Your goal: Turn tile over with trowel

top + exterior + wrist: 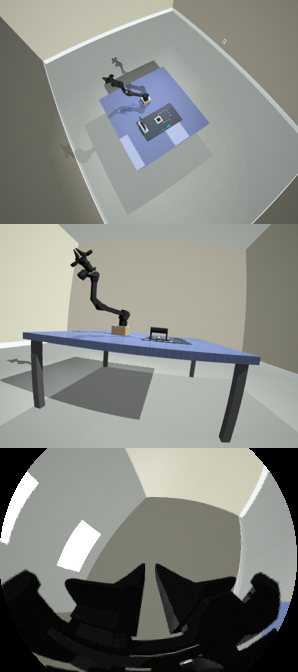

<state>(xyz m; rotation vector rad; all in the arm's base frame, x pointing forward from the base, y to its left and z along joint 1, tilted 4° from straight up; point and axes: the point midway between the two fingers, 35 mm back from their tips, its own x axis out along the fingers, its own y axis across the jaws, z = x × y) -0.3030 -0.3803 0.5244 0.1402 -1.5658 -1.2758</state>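
Right now the small trowel is 67 cm ahead of my gripper tip, 18 cm to the left of it and 57 cm below it. From my gripper tip the other things lie so: dark mat 70 cm ahead, 43 cm to the left, 63 cm below; teal trowel 84 cm ahead, 45 cm to the left, 61 cm below; white tile 68 cm ahead, 43 cm to the left, 61 cm below.
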